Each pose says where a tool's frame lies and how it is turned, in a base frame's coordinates. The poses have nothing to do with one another.
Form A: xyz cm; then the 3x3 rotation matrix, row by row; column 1 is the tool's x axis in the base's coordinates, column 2 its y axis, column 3 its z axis. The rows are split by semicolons.
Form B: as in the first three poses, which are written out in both.
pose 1, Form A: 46.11 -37.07 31.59; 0.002 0.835 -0.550; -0.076 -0.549 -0.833; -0.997 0.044 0.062
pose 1, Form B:
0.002 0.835 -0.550 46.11
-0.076 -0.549 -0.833 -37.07
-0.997 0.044 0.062 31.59
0 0 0 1

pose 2, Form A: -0.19 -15.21 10.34; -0.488 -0.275 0.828; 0.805 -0.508 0.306; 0.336 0.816 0.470
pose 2, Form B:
-0.488 -0.275 0.828 -0.19
0.805 -0.508 0.306 -15.21
0.336 0.816 0.470 10.34
0 0 0 1

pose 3, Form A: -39.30 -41.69 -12.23; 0.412 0.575 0.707; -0.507 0.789 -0.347; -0.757 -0.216 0.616
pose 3, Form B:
0.412 0.575 0.707 -39.30
-0.507 0.789 -0.347 -41.69
-0.757 -0.216 0.616 -12.23
0 0 0 1

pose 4, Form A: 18.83 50.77 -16.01; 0.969 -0.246 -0.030; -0.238 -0.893 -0.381; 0.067 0.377 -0.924
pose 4, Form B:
0.969 -0.246 -0.030 18.83
-0.238 -0.893 -0.381 50.77
0.067 0.377 -0.924 -16.01
0 0 0 1

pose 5, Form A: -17.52 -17.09 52.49; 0.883 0.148 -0.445; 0.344 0.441 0.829; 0.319 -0.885 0.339
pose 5, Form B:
0.883 0.148 -0.445 -17.52
0.344 0.441 0.829 -17.09
0.319 -0.885 0.339 52.49
0 0 0 1

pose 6, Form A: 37.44 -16.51 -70.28; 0.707 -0.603 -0.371; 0.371 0.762 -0.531; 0.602 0.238 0.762
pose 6, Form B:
0.707 -0.603 -0.371 37.44
0.371 0.762 -0.531 -16.51
0.602 0.238 0.762 -70.28
0 0 0 1

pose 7, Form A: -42.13 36.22 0.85; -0.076 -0.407 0.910; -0.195 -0.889 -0.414; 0.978 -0.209 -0.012
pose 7, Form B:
-0.076 -0.407 0.910 -42.13
-0.195 -0.889 -0.414 36.22
0.978 -0.209 -0.012 0.85
0 0 0 1

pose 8, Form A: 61.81 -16.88 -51.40; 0.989 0.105 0.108; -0.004 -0.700 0.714; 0.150 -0.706 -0.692
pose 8, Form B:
0.989 0.105 0.108 61.81
-0.004 -0.700 0.714 -16.88
0.150 -0.706 -0.692 -51.40
0 0 0 1

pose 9, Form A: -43.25 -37.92 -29.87; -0.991 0.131 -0.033; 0.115 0.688 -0.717; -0.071 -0.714 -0.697
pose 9, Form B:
-0.991 0.131 -0.033 -43.25
0.115 0.688 -0.717 -37.92
-0.071 -0.714 -0.697 -29.87
0 0 0 1

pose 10, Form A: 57.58 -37.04 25.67; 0.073 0.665 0.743; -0.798 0.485 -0.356; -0.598 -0.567 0.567
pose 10, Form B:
0.073 0.665 0.743 57.58
-0.798 0.485 -0.356 -37.04
-0.598 -0.567 0.567 25.67
0 0 0 1

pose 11, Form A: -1.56 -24.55 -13.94; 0.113 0.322 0.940; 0.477 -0.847 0.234; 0.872 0.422 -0.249
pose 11, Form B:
0.113 0.322 0.940 -1.56
0.477 -0.847 0.234 -24.55
0.872 0.422 -0.249 -13.94
0 0 0 1

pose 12, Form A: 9.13 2.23 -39.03; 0.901 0.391 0.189; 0.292 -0.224 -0.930; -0.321 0.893 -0.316
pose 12, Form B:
0.901 0.391 0.189 9.13
0.292 -0.224 -0.930 2.23
-0.321 0.893 -0.316 -39.03
0 0 0 1

